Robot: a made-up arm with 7 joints. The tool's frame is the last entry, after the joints.
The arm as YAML. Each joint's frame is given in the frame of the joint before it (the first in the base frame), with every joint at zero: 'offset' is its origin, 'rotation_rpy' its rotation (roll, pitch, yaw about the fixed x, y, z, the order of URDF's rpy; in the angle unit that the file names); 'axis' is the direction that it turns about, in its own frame. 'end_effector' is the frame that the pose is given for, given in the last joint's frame.
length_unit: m
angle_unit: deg
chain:
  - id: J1
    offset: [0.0, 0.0, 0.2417]
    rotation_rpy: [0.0, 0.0, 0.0]
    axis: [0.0, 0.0, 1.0]
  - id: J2
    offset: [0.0, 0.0, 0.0]
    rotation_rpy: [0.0, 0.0, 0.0]
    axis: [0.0, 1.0, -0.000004]
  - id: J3
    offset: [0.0, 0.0, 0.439]
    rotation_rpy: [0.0, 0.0, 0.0]
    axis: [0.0, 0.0, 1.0]
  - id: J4
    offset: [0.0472, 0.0, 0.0]
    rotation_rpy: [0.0, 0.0, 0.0]
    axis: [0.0, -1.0, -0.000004]
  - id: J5
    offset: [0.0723, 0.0, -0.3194]
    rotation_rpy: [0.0, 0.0, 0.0]
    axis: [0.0, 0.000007, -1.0]
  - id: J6
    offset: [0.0, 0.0, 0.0]
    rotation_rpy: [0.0, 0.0, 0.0]
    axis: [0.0, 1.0, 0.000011]
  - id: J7
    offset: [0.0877, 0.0, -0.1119]
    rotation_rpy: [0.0, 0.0, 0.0]
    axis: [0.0, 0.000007, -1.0]
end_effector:
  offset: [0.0, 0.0, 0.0]
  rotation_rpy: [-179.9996, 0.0, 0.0]
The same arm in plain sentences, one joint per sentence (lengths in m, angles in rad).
The arm has seven revolute joints in a row. What follows holds with every joint at zero, and every direction is one of the base frame's.
Joint 1 lies 0.2417 m along +z from the base frame's origin and rotates about +z.
Joint 2 lies at the same point as joint 1 and rotates about +y.
Joint 3 lies 0.439 m along +z from joint 2 and rotates about +z.
Joint 4 lies 0.0472 m along +x from joint 3 and rotates about -y.
Joint 5 lies 0.0723 m along +x and 0.3194 m along -z from joint 4 and rotates about -z.
Joint 6 lies at the same point as joint 5 and rotates about +y.
Joint 7 lies 0.0877 m along +x and 0.1119 m along -z from joint 6 and rotates about -z.
The tool frame, which is the frame that the pose is given for, lies at the same point as joint 7; its axes are the base frame's turned by roll -3.1416, pitch 0 and yaw 0 rad (as in URDF: about the fixed x, then y, then z).

